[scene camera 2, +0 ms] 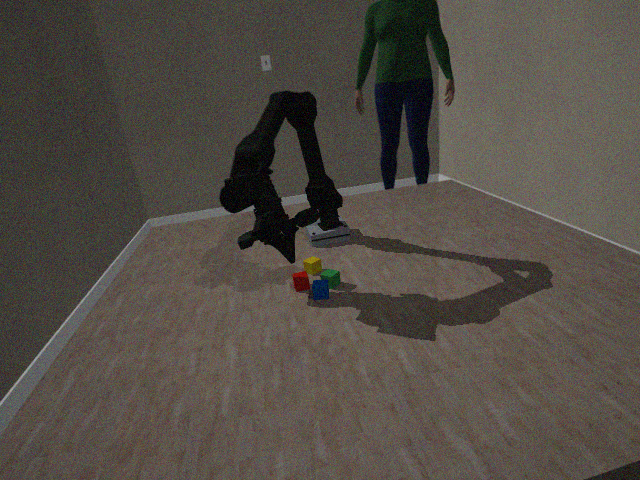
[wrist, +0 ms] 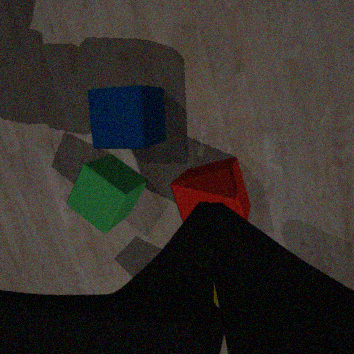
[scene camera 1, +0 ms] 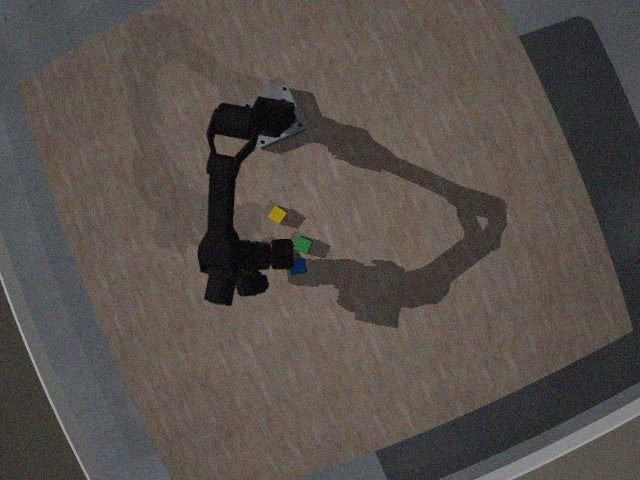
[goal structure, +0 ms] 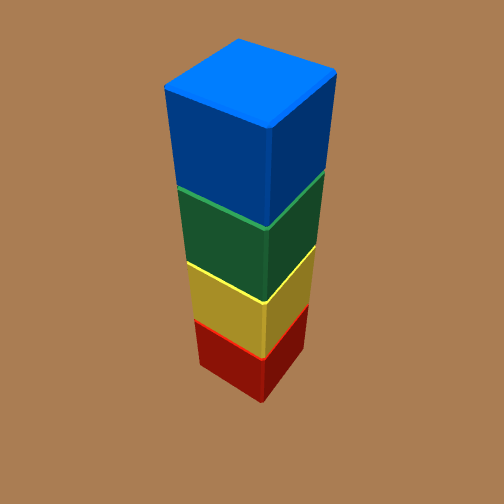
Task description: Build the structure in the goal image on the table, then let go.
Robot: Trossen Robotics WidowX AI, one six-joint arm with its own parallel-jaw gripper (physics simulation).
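My black gripper (scene camera 2: 293,261) (wrist: 208,213) is shut and empty, above the table behind the cubes in scene view 2. The red cube (scene camera 2: 300,281) (wrist: 215,192) is partly covered by the fingertips in the wrist view and hidden under the arm in scene view 1. The blue cube (scene camera 1: 298,267) (scene camera 2: 320,289) (wrist: 117,117) and the green cube (scene camera 1: 303,244) (scene camera 2: 330,277) (wrist: 102,197) stand close together with a small gap. The yellow cube (scene camera 1: 277,214) (scene camera 2: 312,265) sits apart behind them; a yellow sliver shows between the fingers in the wrist view.
The arm (scene camera 1: 221,196) (scene camera 2: 253,155) reaches out from its base plate (scene camera 1: 281,136) (scene camera 2: 329,236) on the wood-patterned surface (scene camera 1: 361,387) (scene camera 2: 310,413). Its shadow (scene camera 1: 372,289) (scene camera 2: 398,310) falls across and beside the cubes. A person in green (scene camera 2: 403,41) stands at the back.
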